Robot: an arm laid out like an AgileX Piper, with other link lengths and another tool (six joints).
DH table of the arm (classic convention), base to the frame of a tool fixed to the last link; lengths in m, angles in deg. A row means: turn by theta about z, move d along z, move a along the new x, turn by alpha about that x. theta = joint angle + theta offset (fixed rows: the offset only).
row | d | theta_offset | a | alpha
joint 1 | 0.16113 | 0 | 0 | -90
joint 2 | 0 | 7.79 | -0.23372 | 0
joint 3 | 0 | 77.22 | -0.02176 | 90
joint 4 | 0.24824 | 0 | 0 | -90
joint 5 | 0 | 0 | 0 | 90
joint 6 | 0.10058 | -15.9 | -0.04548 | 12.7
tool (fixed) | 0.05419 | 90 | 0 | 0
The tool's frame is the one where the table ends.
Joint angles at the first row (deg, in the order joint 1, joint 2, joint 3, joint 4, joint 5, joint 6):
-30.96, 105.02, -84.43, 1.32, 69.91, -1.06
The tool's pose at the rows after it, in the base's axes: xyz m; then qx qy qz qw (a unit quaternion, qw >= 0):
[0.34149 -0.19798 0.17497 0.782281 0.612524 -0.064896 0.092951]
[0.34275 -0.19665 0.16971 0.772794 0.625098 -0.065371 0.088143]
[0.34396 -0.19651 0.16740 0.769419 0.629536 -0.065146 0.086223]
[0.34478 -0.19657 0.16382 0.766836 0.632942 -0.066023 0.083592]
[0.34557 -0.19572 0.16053 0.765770 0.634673 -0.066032 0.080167]
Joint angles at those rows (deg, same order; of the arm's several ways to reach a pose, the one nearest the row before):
-30.96, 105.98, -84.43, 1.45, 69.91, -2.06
-30.96, 106.82, -84.52, 1.59, 69.91, -3.85
-30.96, 107.36, -84.79, 1.68, 69.91, -4.51
-30.96, 107.97, -84.89, 1.68, 69.77, -4.97
-30.86, 108.46, -84.89, 1.81, 69.68, -5.11

